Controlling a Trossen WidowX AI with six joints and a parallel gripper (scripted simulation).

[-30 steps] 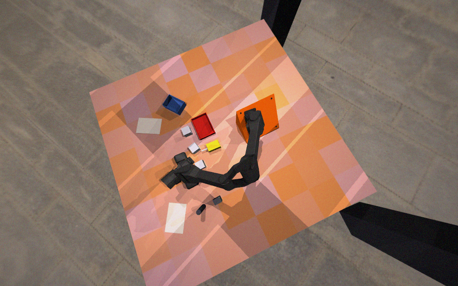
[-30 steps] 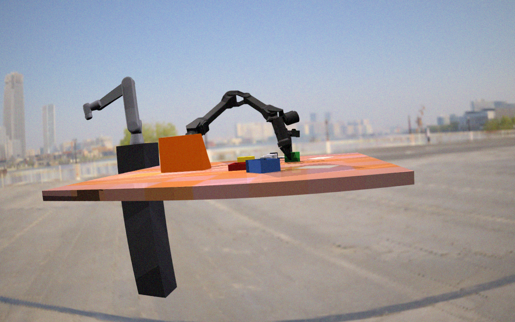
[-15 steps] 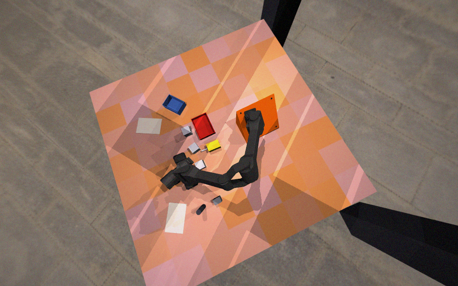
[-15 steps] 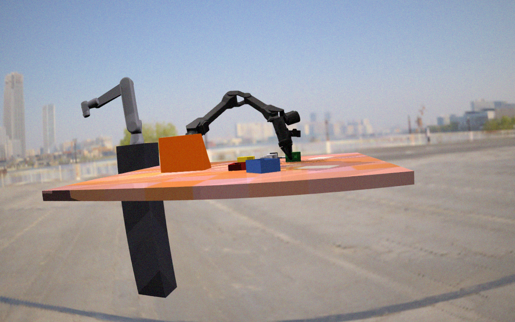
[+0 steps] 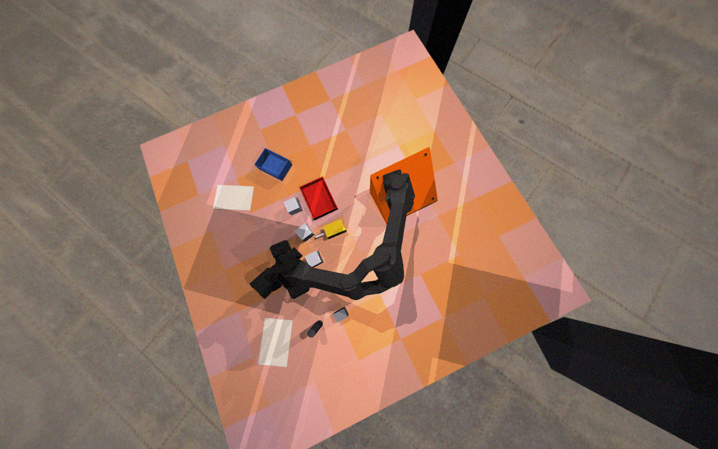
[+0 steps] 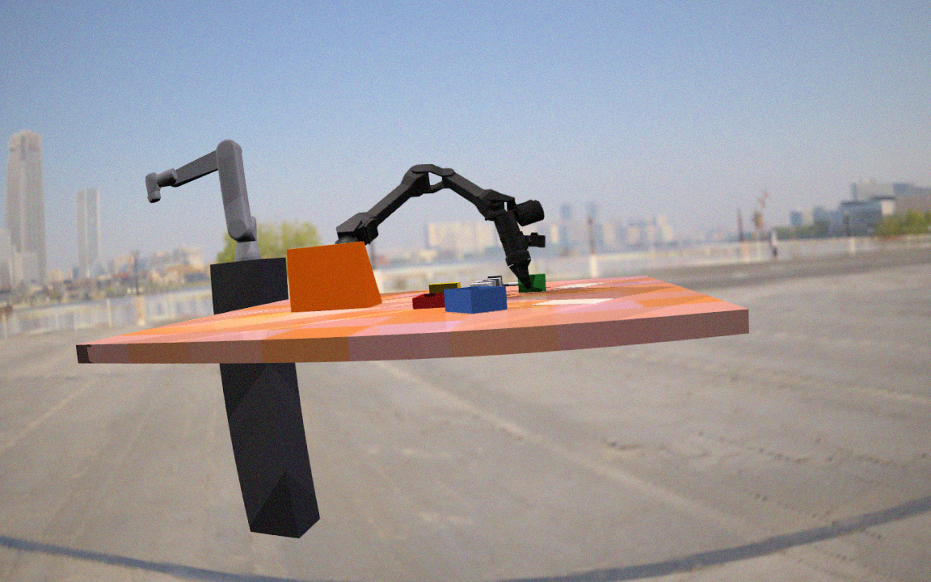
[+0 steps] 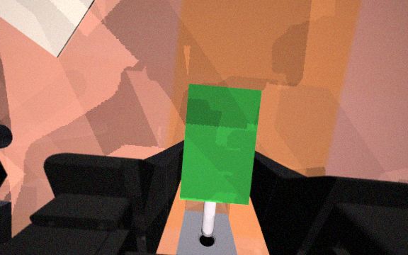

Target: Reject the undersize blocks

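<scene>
Now: gripper tip 180 mm past the yellow gauge, 80 mm to the left of it and 10 mm below it. Also, from my gripper tip: green GO gauge 20 mm behind, 10 mm above; then red reject tray 220 mm to the right, 190 mm behind, 10 mm below; then small dark cube 200 mm to the left, 120 mm behind, 10 mm above.
</scene>
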